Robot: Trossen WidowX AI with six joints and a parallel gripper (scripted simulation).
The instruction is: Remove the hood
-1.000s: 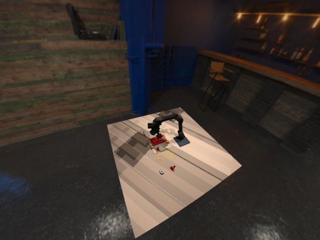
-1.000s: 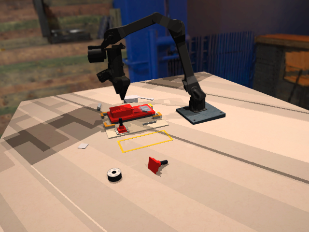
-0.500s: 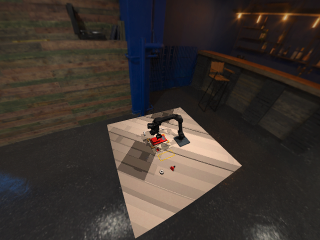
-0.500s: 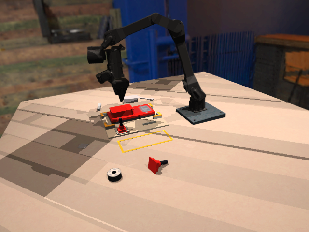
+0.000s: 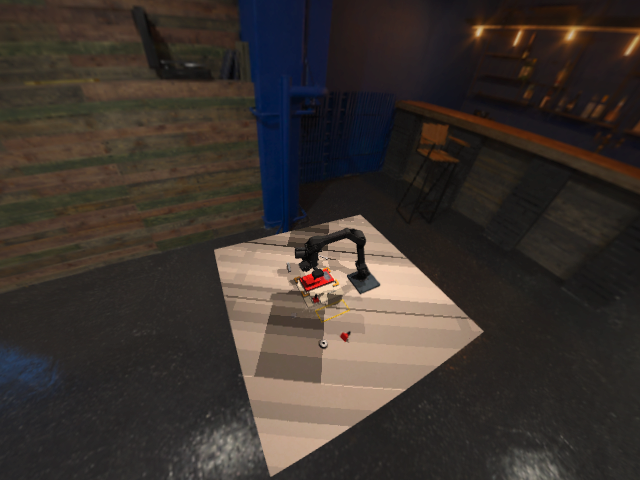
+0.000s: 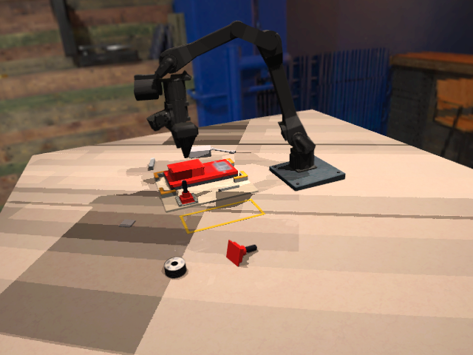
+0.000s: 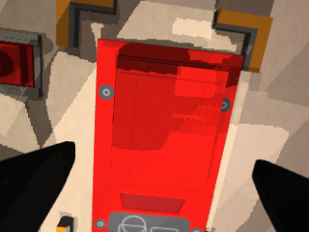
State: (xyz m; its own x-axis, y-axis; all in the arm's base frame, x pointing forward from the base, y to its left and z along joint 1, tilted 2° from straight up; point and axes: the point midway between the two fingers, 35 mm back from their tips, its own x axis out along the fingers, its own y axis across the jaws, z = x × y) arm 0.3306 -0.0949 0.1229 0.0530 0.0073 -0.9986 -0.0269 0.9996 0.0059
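My gripper tip is now 50 mm above the hood. Round my gripper tip: black wheel (390 mm to the left, 110 mm ahead, 80 mm below).
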